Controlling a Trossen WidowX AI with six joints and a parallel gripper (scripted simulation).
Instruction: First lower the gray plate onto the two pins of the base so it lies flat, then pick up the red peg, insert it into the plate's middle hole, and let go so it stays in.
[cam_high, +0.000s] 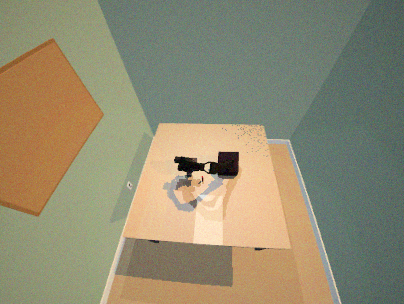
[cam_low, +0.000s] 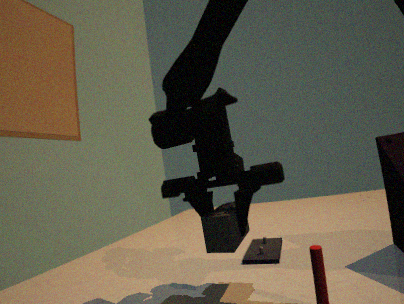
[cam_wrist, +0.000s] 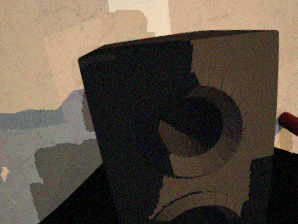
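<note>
My gripper tip is 1 cm past the pin base, 15 cm to the left of it and 8 cm above it. The rest, counted from my gripper tip: red peg 12 cm behind, 3 cm to the left, 5 cm below; gray plate 3 cm above.
</note>
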